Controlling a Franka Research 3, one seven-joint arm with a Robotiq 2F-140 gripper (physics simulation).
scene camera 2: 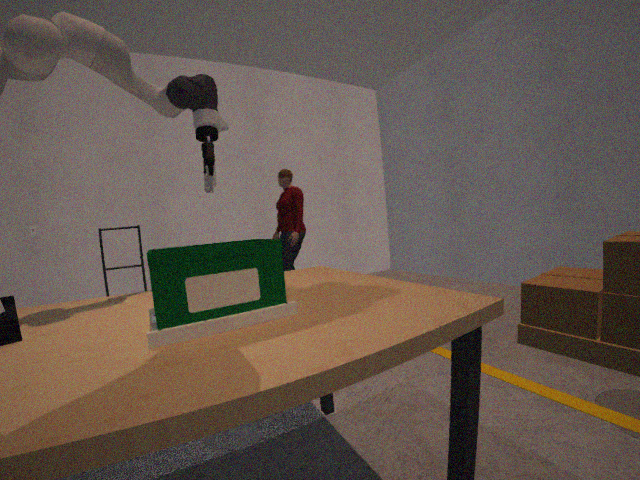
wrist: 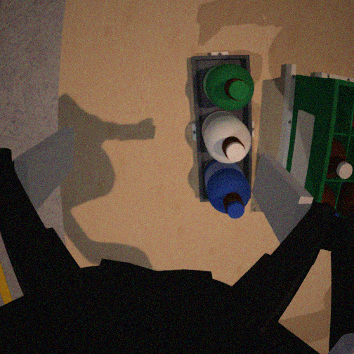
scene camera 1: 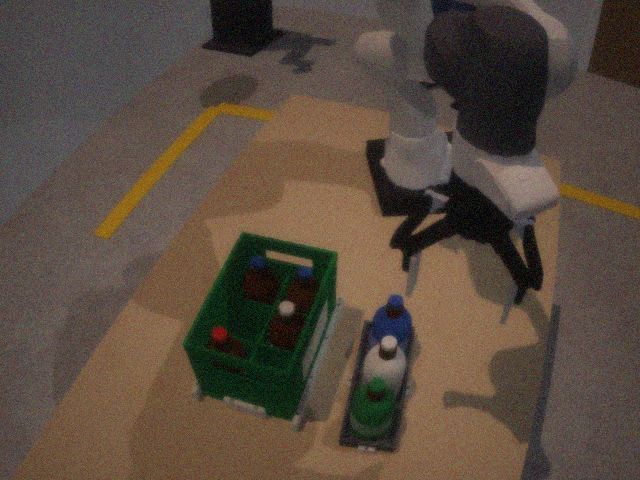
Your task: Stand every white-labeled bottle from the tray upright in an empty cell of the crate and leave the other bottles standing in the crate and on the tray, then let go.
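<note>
A dark tray (scene camera 1: 347,438) (wrist: 196,100) holds three upright bottles in a row: a white-labeled bottle (scene camera 1: 381,369) (wrist: 221,132) in the middle, a blue one (scene camera 1: 391,326) (wrist: 226,186) and a green one (scene camera 1: 369,411) (wrist: 218,84). The green crate (scene camera 1: 248,388) (scene camera 2: 165,289) (wrist: 306,95) stands beside it. Brown bottles stand in its two back cells, its middle right cell and its front left cell. The middle left and front right cells look empty. My gripper (scene camera 1: 459,295) (scene camera 2: 208,184) (wrist: 164,160) is open and empty, above the table behind the tray. Scene camera 2 hides the tray behind the crate.
A pale rail (scene camera 1: 320,356) (scene camera 2: 222,325) (wrist: 288,110) runs along the crate's base on the tray side. The crate's walls stand higher than its cells. The robot's black base (scene camera 1: 385,198) is at the back of the table (scene camera 1: 320,211) (scene camera 2: 361,310). A person (scene camera 2: 291,211) stands beyond the table.
</note>
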